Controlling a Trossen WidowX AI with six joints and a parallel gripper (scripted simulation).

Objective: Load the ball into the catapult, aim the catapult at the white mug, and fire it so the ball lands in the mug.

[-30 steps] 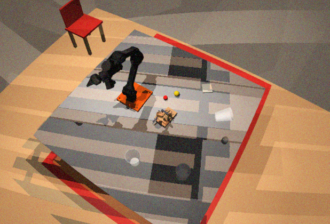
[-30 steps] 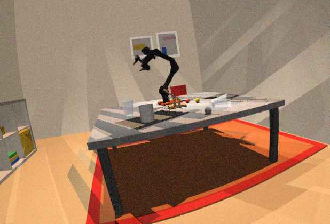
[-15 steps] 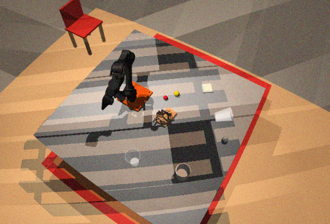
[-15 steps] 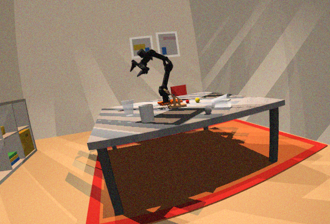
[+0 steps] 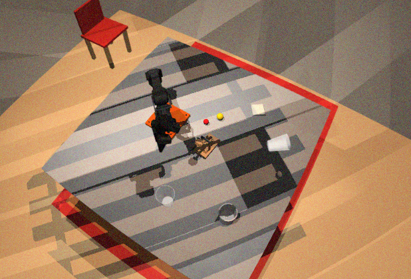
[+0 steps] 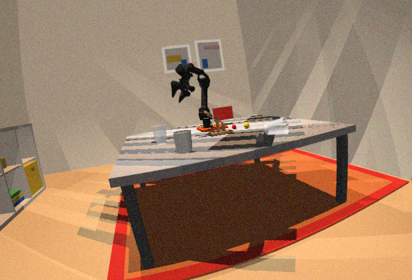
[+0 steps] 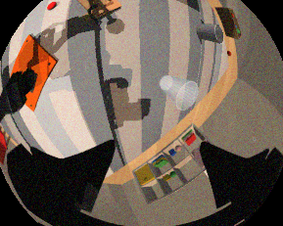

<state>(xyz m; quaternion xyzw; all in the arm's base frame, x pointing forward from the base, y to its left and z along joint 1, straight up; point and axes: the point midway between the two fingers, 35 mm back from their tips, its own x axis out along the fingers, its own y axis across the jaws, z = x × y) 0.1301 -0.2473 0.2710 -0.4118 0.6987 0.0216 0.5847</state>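
Right now the wooden catapult is 190 mm to the left of my gripper tip, 180 mm below it and 140 mm ahead of it. Round my gripper tip: red ball: 360 mm to the left, 240 mm below, 100 mm ahead; then yellow ball: 420 mm to the left, 240 mm below, 170 mm ahead; then white mug: 410 mm ahead, 230 mm below, 130 mm to the right.
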